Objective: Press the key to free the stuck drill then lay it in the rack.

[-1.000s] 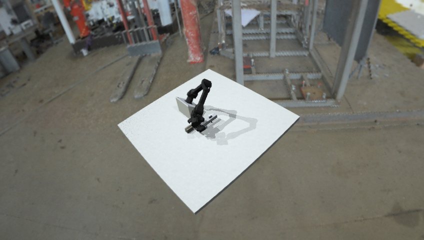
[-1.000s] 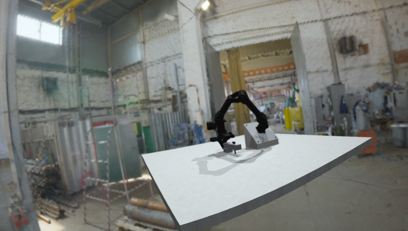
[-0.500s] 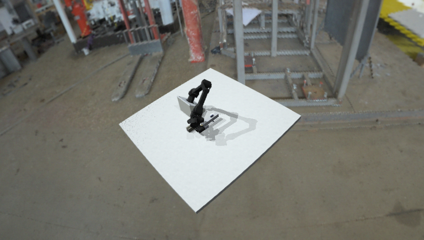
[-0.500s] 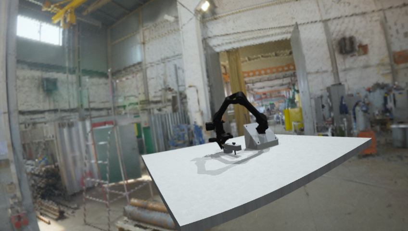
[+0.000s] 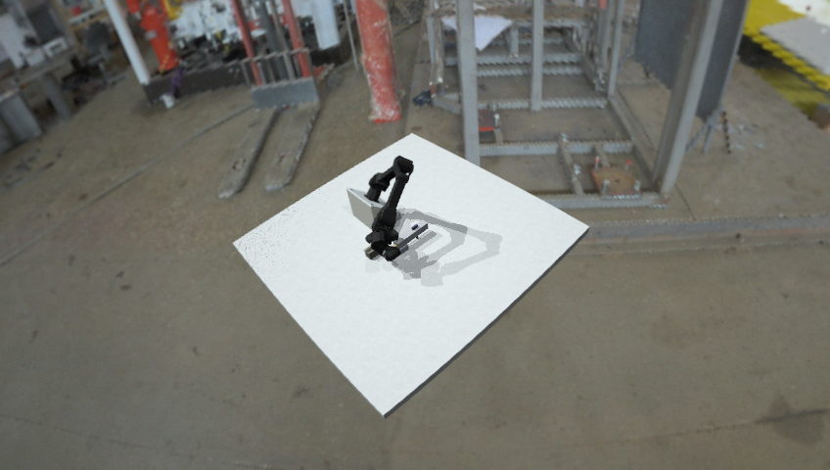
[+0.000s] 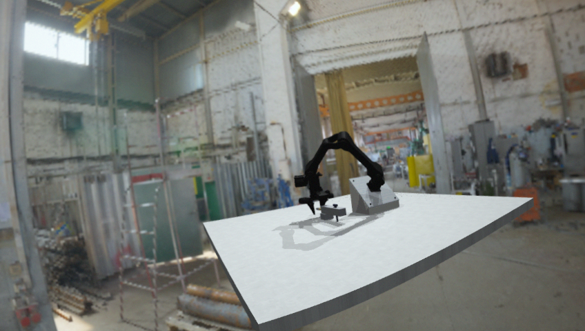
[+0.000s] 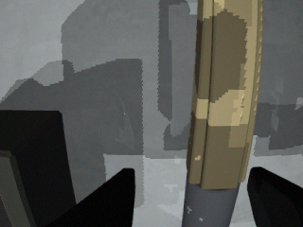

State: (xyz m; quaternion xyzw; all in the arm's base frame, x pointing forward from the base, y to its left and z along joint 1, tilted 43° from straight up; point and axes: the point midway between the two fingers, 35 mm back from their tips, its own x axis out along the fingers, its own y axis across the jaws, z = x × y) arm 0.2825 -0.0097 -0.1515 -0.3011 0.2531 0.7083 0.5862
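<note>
My gripper tip is 10 mm past the drill, 50 mm to the right of it and 30 mm below it. Round my gripper tip: dark key: 30 mm behind, 180 mm to the left, 40 mm above; grey block: 20 mm behind, 150 mm to the left, 30 mm above; dark rack: 70 mm behind, 20 mm to the right.
</note>
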